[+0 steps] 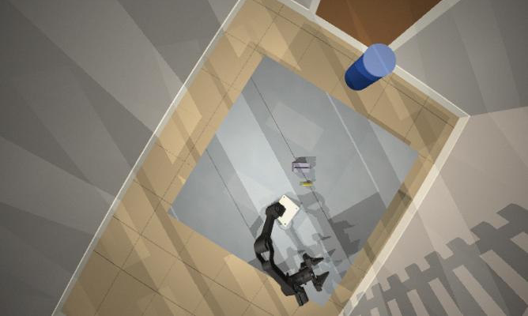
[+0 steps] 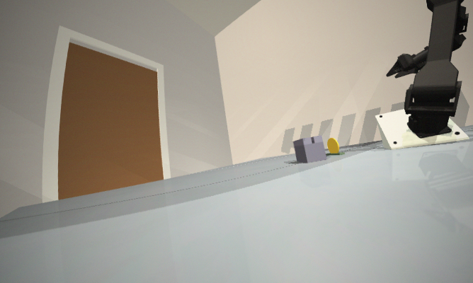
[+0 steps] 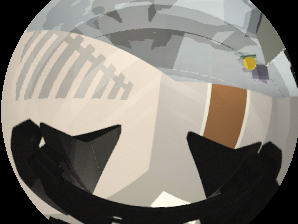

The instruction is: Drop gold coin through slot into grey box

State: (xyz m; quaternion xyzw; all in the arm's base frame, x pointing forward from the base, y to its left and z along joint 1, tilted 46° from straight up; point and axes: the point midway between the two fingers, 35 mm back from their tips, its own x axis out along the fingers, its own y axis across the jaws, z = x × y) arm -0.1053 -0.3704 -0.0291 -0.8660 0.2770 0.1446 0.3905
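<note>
The gold coin is 300 mm ahead of my gripper tip, 260 mm below it and 240 mm to the left of it.
</note>
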